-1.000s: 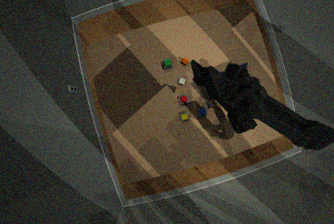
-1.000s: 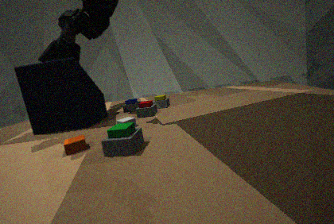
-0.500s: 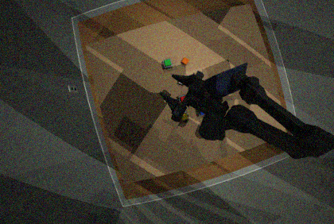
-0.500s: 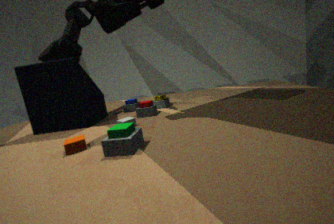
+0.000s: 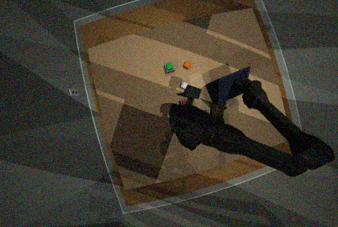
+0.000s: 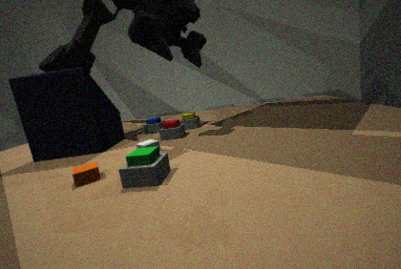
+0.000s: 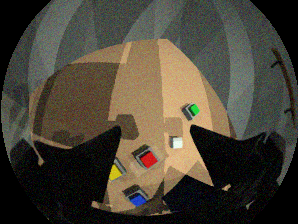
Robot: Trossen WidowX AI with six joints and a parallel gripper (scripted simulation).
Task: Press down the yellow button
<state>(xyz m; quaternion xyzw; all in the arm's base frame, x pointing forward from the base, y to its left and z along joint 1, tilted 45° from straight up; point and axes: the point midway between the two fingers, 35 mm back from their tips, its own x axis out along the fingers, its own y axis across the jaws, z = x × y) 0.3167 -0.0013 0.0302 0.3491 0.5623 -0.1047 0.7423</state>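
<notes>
My gripper tip is now 13 cm above the yellow button, 11 cm to the right of it and 4 cm past it. Round my gripper tip: blue button (15 cm behind, 13 cm below, 12 cm to the left); red button (13 cm below, 6 cm behind, 2 cm to the left); white block (15 cm below, 9 cm behind, 8 cm to the right).
</notes>
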